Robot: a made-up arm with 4 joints.
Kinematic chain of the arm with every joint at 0, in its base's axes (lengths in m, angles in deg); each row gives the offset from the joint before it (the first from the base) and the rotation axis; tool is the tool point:
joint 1: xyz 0 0 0.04 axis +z
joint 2: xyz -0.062 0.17 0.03 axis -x
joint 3: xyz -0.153 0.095 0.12 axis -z
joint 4: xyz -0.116 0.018 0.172 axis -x
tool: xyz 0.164 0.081 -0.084
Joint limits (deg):
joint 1: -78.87..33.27
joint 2: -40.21..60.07
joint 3: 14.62..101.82
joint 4: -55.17..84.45
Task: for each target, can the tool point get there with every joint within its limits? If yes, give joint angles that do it. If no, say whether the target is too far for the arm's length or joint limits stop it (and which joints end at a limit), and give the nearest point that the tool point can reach.
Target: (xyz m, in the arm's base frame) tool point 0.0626 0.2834 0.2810
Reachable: yes | joints -36.35 -6.58 47.62 7.05
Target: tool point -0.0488 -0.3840 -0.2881
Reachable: no: joint limits stop it (at a limit: joint 1, joint 2, joint 4) | nearest point -0.2128 -0.0750 0.2381 | short by 0.632 m
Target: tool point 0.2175 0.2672 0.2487
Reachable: yes | joints -64.29 2.33 22.70 21.32
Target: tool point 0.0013 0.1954 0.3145
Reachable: yes | joints -27.85 -12.77 85.21 -18.31
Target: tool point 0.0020 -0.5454 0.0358
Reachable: no: joint limits stop it (at a limit: joint 1, joint 2, joint 4) | nearest point -0.2183 -0.0780 0.2385 | short by 0.555 m
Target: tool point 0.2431 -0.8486 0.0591
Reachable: no: too far | nearest point -0.0709 -0.0640 0.3205 | short by 0.885 m
